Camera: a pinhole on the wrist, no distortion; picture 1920 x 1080 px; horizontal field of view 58.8 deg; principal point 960.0 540.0 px. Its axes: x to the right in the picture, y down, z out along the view. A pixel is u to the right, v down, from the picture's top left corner.
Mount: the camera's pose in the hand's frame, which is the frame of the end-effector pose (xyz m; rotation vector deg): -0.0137 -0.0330 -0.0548 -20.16 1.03 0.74
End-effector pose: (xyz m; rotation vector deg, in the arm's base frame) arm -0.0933 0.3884 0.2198 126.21 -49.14 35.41
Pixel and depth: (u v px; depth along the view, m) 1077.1 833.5 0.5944
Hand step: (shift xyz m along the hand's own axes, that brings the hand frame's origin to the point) 0.0347 0.2684 0.4670
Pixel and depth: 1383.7 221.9 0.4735
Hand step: 0.1127 0.0484 0.4177
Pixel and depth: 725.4 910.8 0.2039
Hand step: -0.0393 0.0787 0.1218
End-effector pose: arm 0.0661 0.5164 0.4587 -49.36 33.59 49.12
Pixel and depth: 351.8 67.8 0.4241
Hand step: -0.1567 0.0014 0.3867
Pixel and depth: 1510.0 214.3 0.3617
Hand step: 0.1097 0.0279 0.3062
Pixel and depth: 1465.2 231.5 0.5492
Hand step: 0.1591 0.0645 0.4917
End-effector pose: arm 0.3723 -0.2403 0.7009 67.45 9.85 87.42
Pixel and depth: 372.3 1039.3 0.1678
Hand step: -0.0698 0.0705 0.0869
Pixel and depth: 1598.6 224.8 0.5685
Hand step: 0.2097 0.0663 0.5108
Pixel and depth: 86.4 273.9 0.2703
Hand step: -0.1474 0.0192 0.2162
